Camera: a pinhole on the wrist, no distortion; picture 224 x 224 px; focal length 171.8 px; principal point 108.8 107.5 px. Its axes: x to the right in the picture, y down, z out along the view. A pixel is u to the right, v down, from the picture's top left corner.
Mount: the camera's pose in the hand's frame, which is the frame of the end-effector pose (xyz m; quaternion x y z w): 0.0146 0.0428 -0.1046 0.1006 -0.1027 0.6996 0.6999
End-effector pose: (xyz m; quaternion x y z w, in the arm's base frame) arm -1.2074 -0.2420 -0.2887 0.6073 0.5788 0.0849 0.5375
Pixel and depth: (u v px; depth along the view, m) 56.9 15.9 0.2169
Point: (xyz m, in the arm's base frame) -1.1549 -0.2065 -0.4521
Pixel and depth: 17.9 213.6 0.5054
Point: -1.3005 -0.7361 -0.5252
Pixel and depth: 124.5 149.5 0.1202
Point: -1.1905 -0.2569 -0.2720
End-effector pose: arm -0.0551 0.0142 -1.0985 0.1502 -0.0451 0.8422 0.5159
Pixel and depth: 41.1 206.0 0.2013
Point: 0.0811 -0.0457 -1.0738
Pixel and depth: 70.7 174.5 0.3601
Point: 0.1635 -0.0815 -0.9405
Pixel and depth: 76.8 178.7 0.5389
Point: 0.2951 -0.1584 -0.8138
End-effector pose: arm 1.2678 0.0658 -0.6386 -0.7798 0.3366 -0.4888 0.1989
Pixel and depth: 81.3 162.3 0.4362
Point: 1.5425 0.2537 -0.7529
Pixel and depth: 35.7 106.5 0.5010
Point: 1.6554 0.2595 -0.5737
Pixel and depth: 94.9 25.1 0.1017
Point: 1.2761 0.0165 -0.5986
